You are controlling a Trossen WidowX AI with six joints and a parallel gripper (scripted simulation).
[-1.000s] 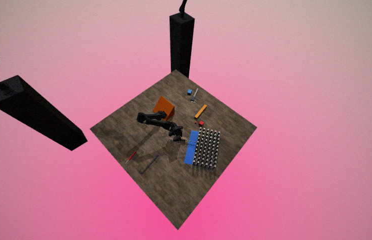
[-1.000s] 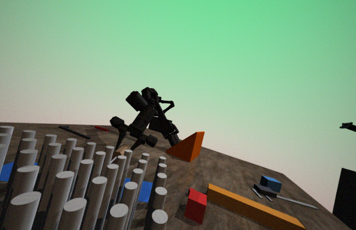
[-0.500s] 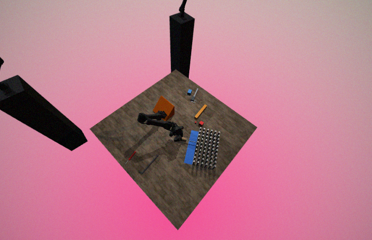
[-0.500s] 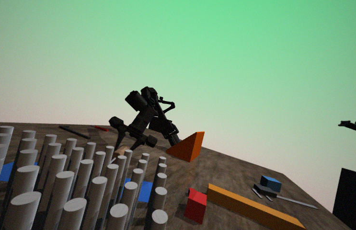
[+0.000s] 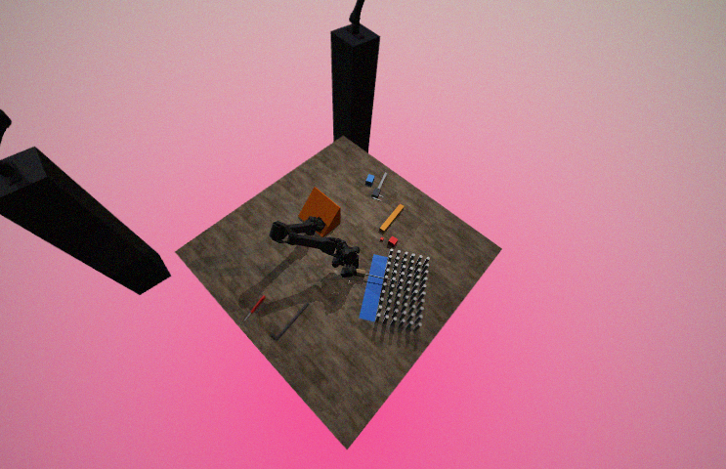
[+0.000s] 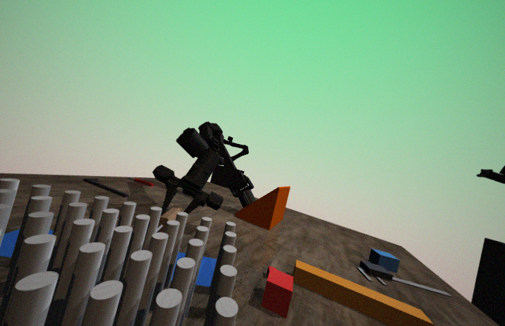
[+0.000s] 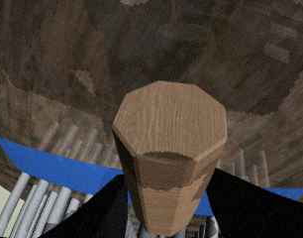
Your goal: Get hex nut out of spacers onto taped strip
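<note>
My gripper tip is 11 cm short of the blue taped strip, 4 cm above it and 3 cm to the right of it. Round my gripper tip: red cube (28 cm to the left, 2 cm below, 2 cm behind); red screwdriver (53 cm to the right, 17 cm behind, 3 cm below); orange bar (39 cm to the left, 14 cm behind, 2 cm below).
</note>
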